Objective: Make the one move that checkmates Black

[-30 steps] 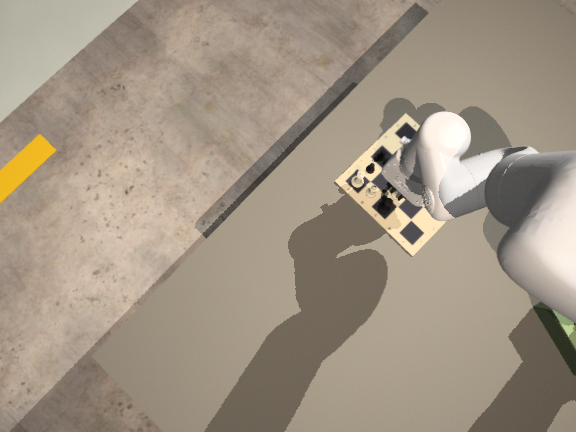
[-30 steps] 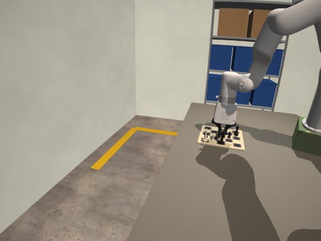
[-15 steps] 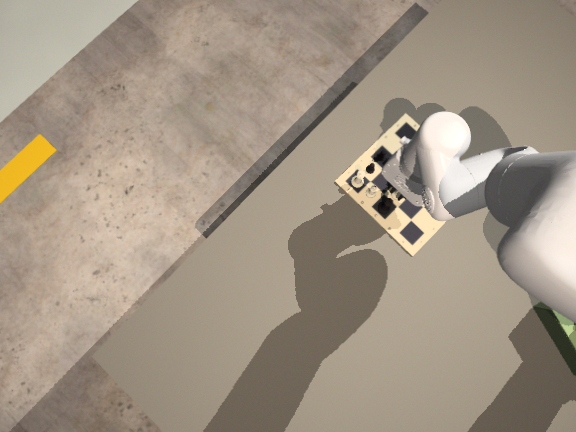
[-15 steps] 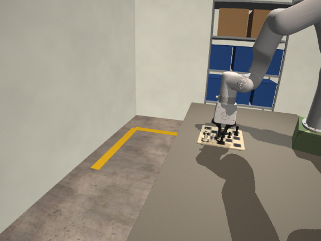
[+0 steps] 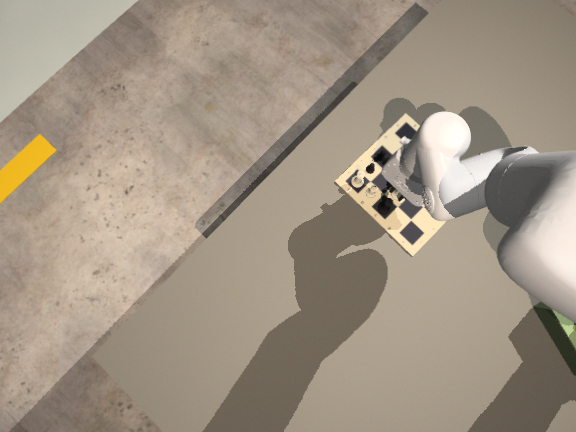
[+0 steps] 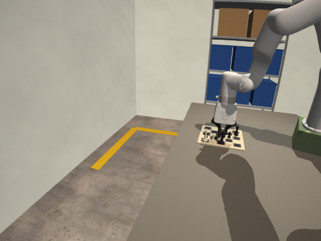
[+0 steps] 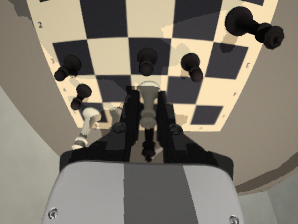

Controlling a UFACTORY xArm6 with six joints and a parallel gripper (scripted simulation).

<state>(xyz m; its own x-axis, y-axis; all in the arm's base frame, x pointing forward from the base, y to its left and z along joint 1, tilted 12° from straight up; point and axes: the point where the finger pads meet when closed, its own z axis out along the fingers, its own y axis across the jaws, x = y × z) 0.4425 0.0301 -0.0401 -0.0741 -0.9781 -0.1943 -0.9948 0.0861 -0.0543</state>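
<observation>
The chessboard is 40 mm to the right of my hand and 40 mm below it.
</observation>
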